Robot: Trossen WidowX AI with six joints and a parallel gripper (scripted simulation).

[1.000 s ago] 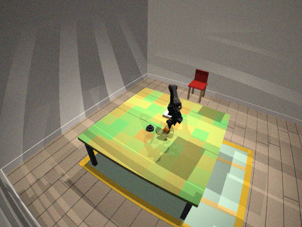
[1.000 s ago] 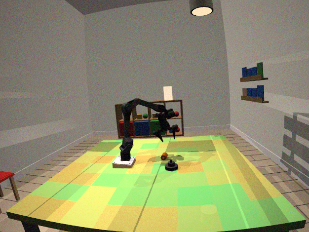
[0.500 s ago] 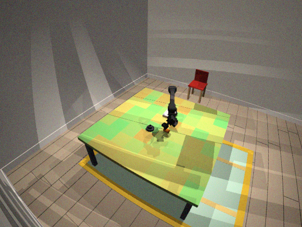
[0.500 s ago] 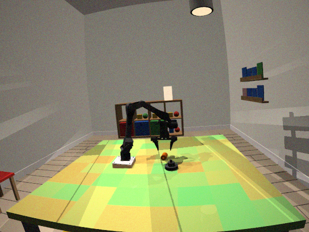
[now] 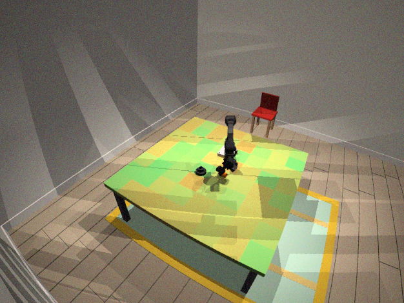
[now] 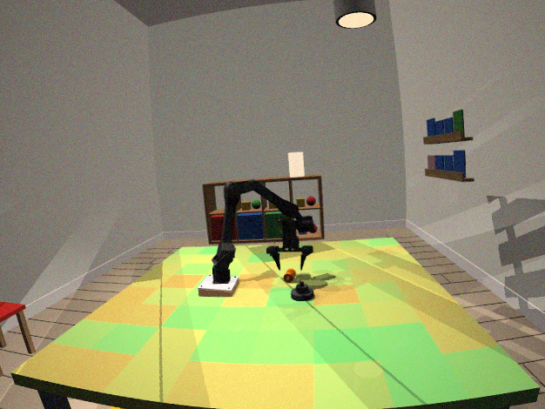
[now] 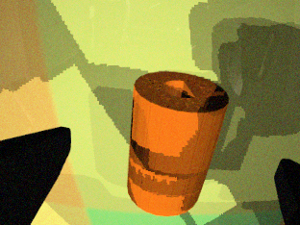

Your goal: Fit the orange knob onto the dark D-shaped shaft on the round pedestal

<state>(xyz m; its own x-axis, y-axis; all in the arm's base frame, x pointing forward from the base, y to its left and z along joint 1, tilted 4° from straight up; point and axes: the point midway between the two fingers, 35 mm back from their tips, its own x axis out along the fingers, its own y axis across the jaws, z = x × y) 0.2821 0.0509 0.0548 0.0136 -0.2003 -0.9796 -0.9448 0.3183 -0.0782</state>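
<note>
My gripper tip is now 2 cm above the knob and 1 cm to the left of it. The rest, counted from my gripper tip: pedestal: 18 cm to the right, 2 cm ahead, 1 cm below.
</note>
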